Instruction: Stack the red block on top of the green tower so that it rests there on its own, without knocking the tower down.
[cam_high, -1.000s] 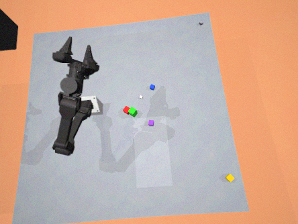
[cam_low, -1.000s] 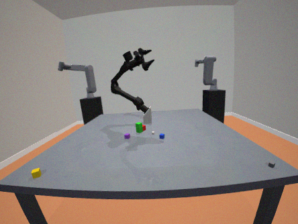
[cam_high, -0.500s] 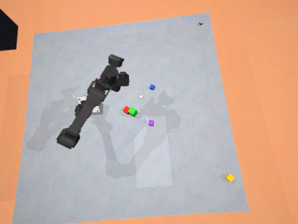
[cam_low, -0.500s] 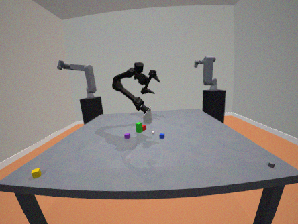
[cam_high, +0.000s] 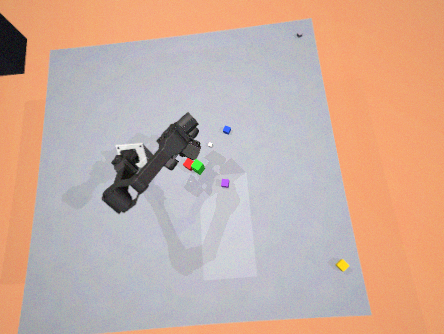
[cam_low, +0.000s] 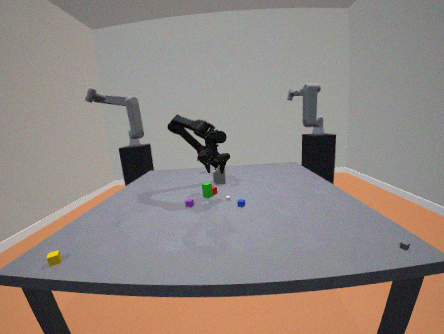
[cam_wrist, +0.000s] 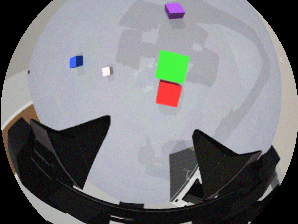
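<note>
Now: the red block 2 cm to the right of my gripper tip and 10 cm below it. From my gripper tip the other things lie so: purple cube 15 cm ahead, 12 cm to the right, 10 cm below; then green block 4 cm ahead, 5 cm to the right, 6 cm below; then small white cube 10 cm ahead, 6 cm to the left, 11 cm below.
</note>
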